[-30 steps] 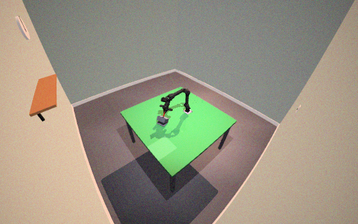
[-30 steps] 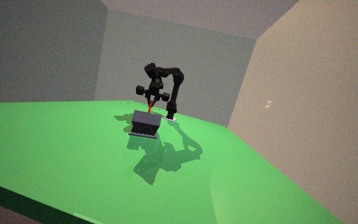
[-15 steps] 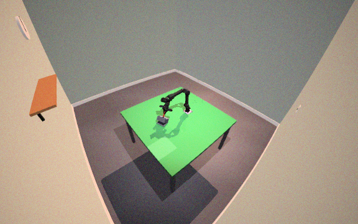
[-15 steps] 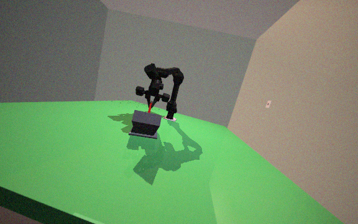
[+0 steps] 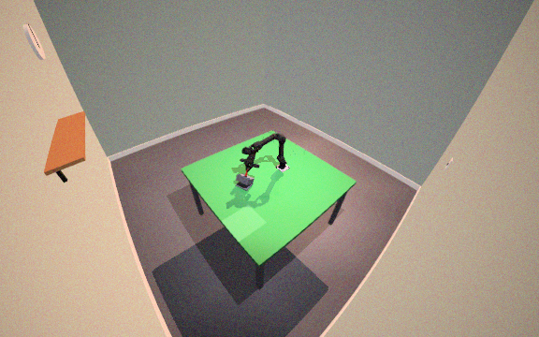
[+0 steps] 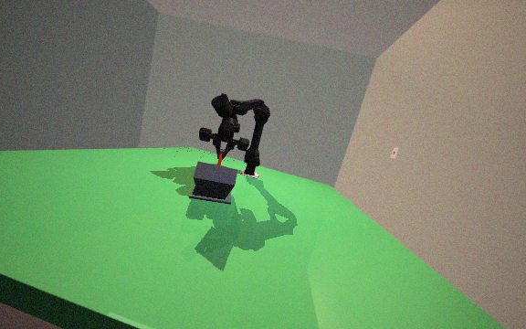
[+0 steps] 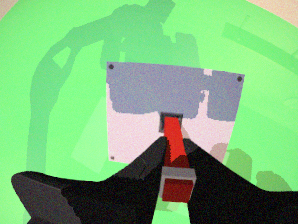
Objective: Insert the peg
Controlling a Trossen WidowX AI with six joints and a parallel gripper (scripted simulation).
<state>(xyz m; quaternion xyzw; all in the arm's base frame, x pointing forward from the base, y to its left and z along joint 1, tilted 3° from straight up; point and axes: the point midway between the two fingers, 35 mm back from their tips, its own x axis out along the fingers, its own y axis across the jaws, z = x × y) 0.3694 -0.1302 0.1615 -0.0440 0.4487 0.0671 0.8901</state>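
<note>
Right now the sloped panel is 60 mm below my gripper tip, 30 mm ahead of it and 10 mm to the left of it. Round my gripper tip: red square-sided peg (10 mm behind, 10 mm above).
</note>
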